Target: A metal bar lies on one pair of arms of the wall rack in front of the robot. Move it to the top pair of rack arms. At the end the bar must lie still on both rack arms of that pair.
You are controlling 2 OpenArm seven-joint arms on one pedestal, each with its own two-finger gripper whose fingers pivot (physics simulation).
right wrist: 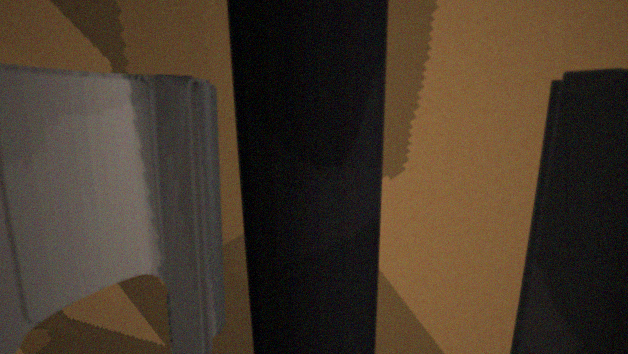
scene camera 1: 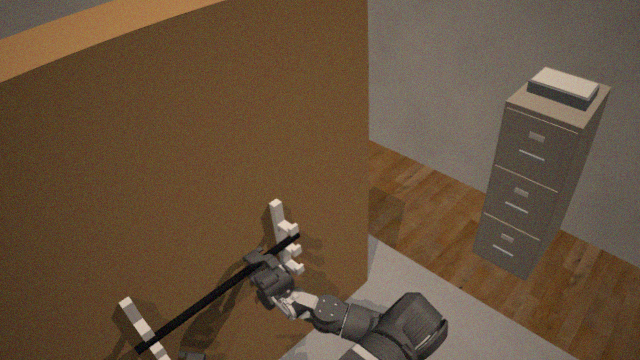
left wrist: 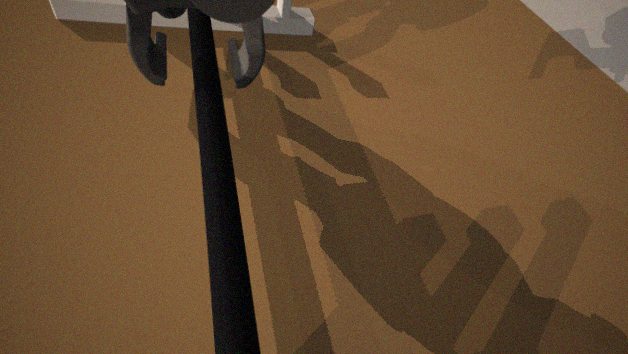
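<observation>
The black metal bar [scene camera 1: 200, 306] [left wrist: 222, 200] [right wrist: 310, 175] spans both rack posts. At the far post [scene camera 1: 276, 215] [left wrist: 295, 25] it crosses just below the top arm [scene camera 1: 290, 228]; it seems to lie on the middle arm. At the near post [scene camera 1: 133, 311] the arm under it cannot be made out. My right gripper [scene camera 1: 253, 268] [left wrist: 201, 82] [right wrist: 377, 200] is partly open around the bar near the far post, with a gap on each side. Part of my left gripper [scene camera 1: 192, 356] shows at the bottom edge, below the bar and apart from it; it is open, its fingers outside the left wrist view.
The brown wall panel [scene camera 1: 175, 150] [left wrist: 100, 200] [right wrist: 465, 150] stands behind the rack. My right arm [scene camera 1: 345, 317] reaches to the bar from the lower right. A grey filing cabinet [scene camera 1: 530, 175] with a box [scene camera 1: 564, 85] on top stands far to the right.
</observation>
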